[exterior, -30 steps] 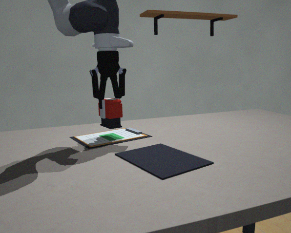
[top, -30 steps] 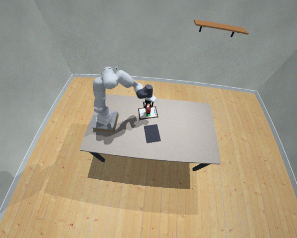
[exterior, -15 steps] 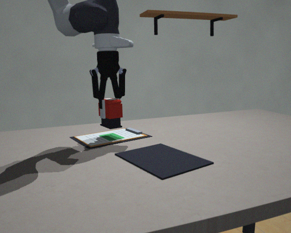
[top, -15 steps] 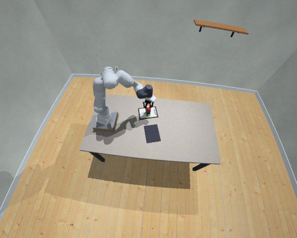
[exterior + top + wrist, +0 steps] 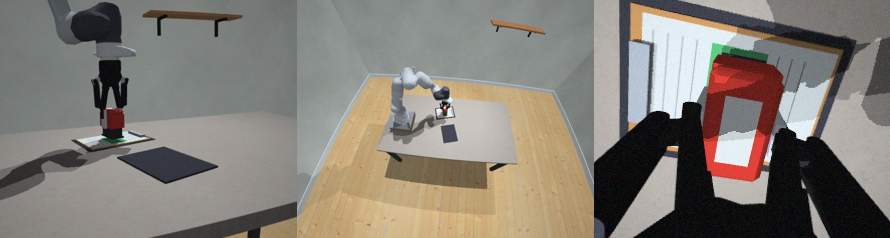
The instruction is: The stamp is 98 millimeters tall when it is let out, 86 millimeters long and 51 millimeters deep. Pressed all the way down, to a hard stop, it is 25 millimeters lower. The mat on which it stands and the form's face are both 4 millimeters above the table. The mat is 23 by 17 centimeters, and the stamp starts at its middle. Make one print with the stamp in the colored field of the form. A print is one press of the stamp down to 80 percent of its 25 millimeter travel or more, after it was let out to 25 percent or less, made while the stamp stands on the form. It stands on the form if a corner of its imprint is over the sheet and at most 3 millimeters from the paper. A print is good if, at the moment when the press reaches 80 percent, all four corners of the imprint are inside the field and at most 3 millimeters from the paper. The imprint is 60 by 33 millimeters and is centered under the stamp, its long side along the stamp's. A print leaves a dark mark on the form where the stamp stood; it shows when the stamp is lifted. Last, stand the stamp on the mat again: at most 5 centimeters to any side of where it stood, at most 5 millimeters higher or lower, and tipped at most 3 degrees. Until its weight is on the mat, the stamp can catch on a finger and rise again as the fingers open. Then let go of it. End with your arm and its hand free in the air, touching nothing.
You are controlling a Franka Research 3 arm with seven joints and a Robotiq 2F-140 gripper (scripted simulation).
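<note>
The form lies 2 cm ahead of my hand, 1 cm to the left of it and 8 cm below it. The rest, counted from my hand: dark mat 10 cm ahead, 28 cm to the right, 8 cm below; stamp 2 cm below.
</note>
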